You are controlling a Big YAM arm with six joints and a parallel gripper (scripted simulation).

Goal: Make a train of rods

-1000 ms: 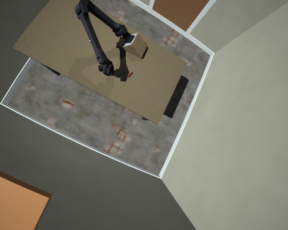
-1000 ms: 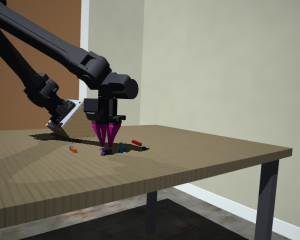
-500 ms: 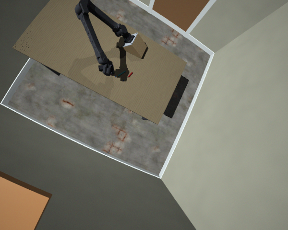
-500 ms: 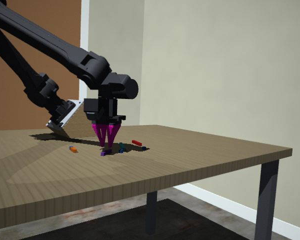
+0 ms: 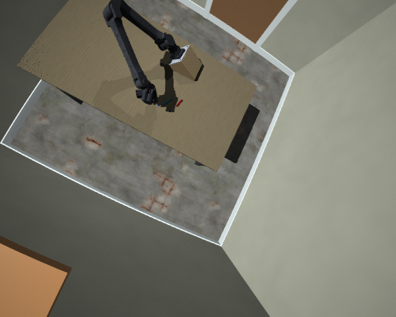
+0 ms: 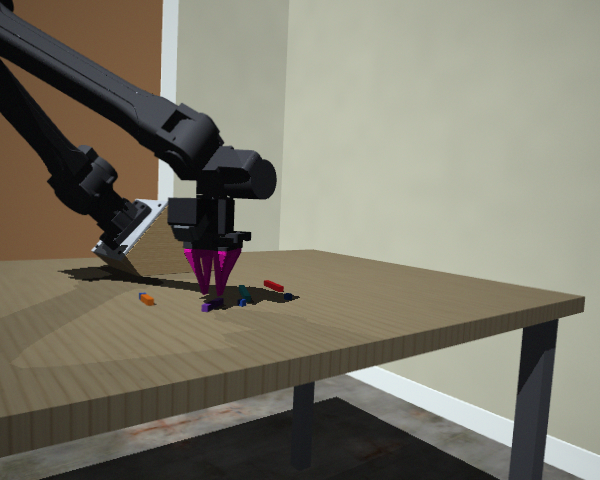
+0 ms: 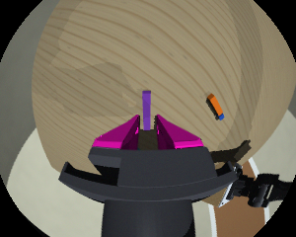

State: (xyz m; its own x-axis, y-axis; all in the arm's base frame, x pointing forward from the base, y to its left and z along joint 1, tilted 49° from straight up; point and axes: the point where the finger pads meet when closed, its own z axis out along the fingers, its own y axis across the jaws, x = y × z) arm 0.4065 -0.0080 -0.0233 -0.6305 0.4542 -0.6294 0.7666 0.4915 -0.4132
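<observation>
The purple rod lies 2 cm below my hand. Also, from my hand: turquoise rod (6 cm behind, 9 cm to the left, 2 cm below); red rod (10 cm behind, 18 cm to the left, 2 cm below); orange rod (7 cm behind, 8 cm to the right, 2 cm below).
</observation>
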